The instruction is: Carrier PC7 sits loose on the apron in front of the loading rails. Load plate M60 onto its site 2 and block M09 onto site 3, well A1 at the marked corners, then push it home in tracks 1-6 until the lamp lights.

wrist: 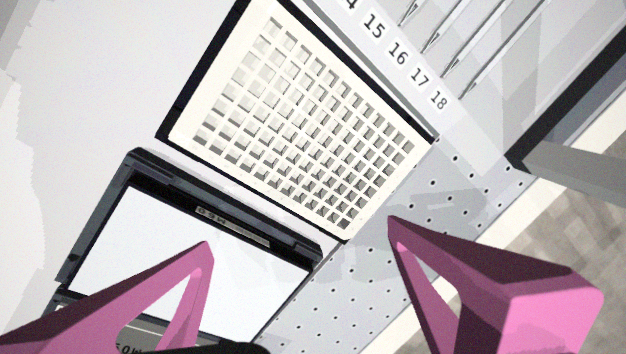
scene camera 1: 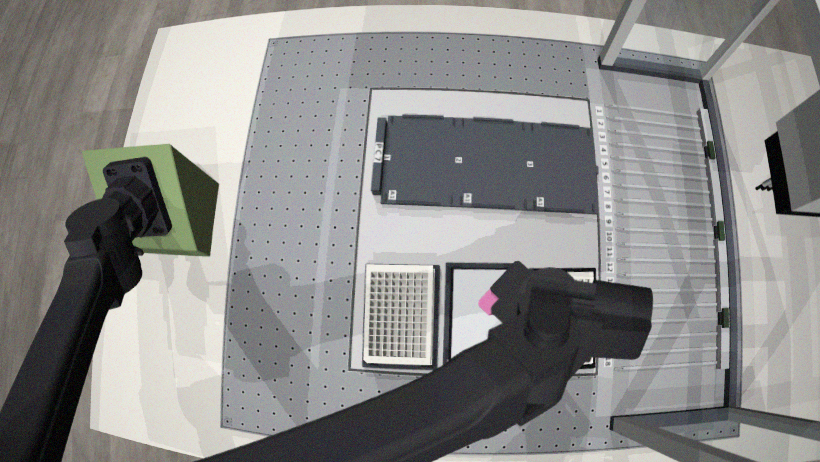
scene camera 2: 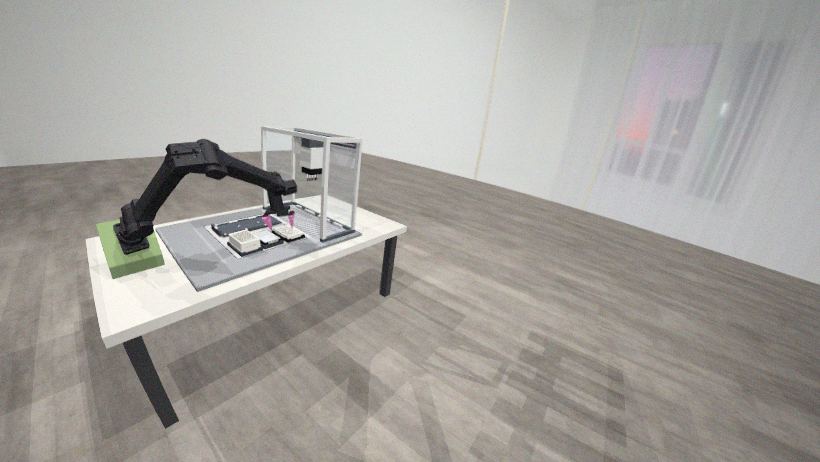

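Seen in the pictures: gripper, between the fingertips: (wrist: pixel 298 238) (scene camera 2: pixel 281 229); arm's base, origin of its link: (scene camera 1: pixel 139 196) (scene camera 2: pixel 131 237).
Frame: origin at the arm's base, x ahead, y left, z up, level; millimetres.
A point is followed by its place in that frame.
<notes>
Carrier PC7 (scene camera 1: pixel 487 180) {x 495, y 28, z -91 mm} (scene camera 2: pixel 235 225) {x 448, y 80, z -91 mm} lies dark and flat on the apron (scene camera 1: pixel 436 238) {x 422, y -50, z -102 mm}, left of the rails, with bare sites 1, 2 and 3 and A1 marks along its near edge. A glossy white flat piece (wrist: pixel 150 240) {x 495, y -122, z -76 mm} (scene camera 2: pixel 267 237) {x 475, y -176, z -76 mm} sits in a dark holder labelled M60. A cream gridded plate (wrist: pixel 300 125) {x 596, y -159, z -84 mm} (scene camera 2: pixel 294 233) {x 596, y -215, z -76 mm} sits beside it, nearest the rails. A tall cream gridded block (scene camera 1: pixel 399 315) {x 375, y -157, z -56 mm} (scene camera 2: pixel 245 241) {x 357, y -201, z -51 mm} stands at the left; no M09 label is readable. My gripper (wrist: pixel 298 238) {x 548, y -184, z -52 mm} (scene camera 2: pixel 281 223) {x 548, y -184, z -52 mm} is open and empty above the two right-hand pieces; the arm hides much of them in scene camera 1.
Numbered rails (scene camera 1: pixel 668 216) {x 780, y -27, z -98 mm} run at the right, with green parts (scene camera 1: pixel 720 230) {x 867, y -55, z -80 mm} at their far end. A framed clear enclosure (scene camera 2: pixel 325 189) {x 674, y -336, z 154 mm} stands over the rails, with a head with tips (scene camera 2: pixel 311 157) {x 786, y -97, z 252 mm} inside. The arm stands on a green base (scene camera 1: pixel 195 212) {x 78, y -15, z -48 mm} (scene camera 2: pixel 134 265) {x -22, y -63, z -84 mm}.
</notes>
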